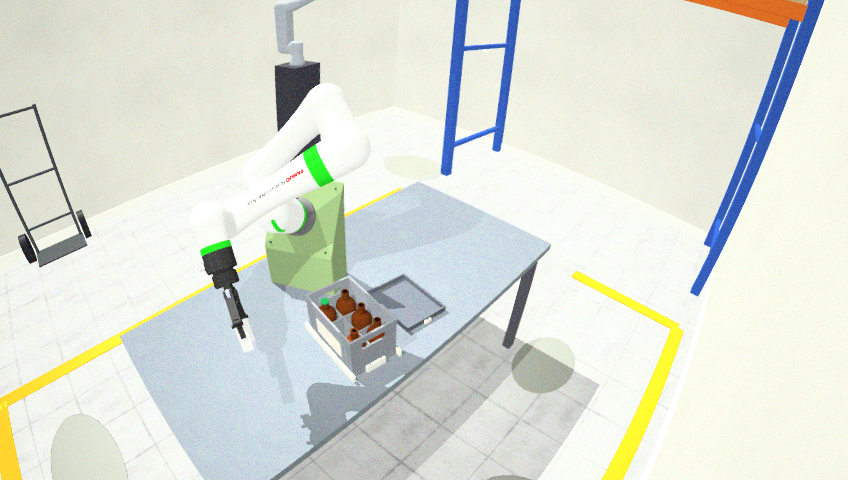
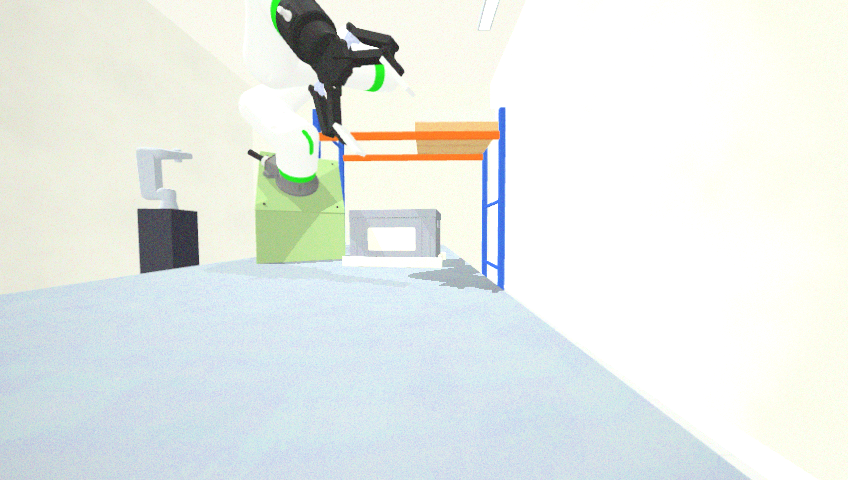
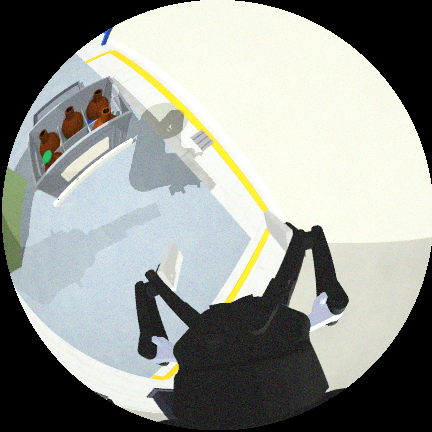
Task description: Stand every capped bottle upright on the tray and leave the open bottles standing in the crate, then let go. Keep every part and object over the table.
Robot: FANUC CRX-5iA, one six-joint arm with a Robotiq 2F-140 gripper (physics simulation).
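Frame: origin at the arm's base, x left, y back, z up, level; millimetres.
Seen in the pictures: gripper, fingertip midpoint: (image 1: 250, 346) (image 2: 384, 125) (image 3: 220, 235); arm's base, link origin: (image 1: 298, 216) (image 2: 298, 182).
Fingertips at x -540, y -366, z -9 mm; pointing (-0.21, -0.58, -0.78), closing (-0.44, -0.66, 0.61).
Offsets run from my fingertips to a thing's middle. "*": to the spot under its first point.
A grey crate @[dx +391, dy -24, dz -205 mm] (image 1: 377, 352) (image 2: 427, 234) (image 3: 118, 131) stands on the table. In its compartments stand several brown bottles. One bottle (image 1: 327, 312) (image 3: 52, 163) has a green cap and stands in the corner compartment nearest the robot's base, on the label side. Open-necked bottles @[dx +434, dy -39, dz -207 mm] (image 1: 361, 317) (image 3: 72, 123) stand around it; their lower parts are hidden by the crate walls. A flat grey tray @[* dx +730, dy -73, dz -287 mm] (image 1: 416, 297) (image 3: 57, 99) lies beside the crate's far side, with no bottle on it. My gripper (image 1: 245, 340) (image 2: 386, 123) (image 3: 220, 235) is open and empty, high above the table, on the crate's label side and apart from it.
The green robot base (image 1: 309, 255) (image 2: 300, 237) (image 3: 15, 220) stands close behind the crate. Pale strips @[* dx +286, dy -32, dz -262 mm] (image 1: 333, 354) (image 2: 392, 261) (image 3: 95, 172) lie along the crate's foot. The table's front edge (image 1: 470, 319) runs near the crate and tray. A blue rack (image 1: 453, 89) (image 2: 501, 202) stands beyond the table.
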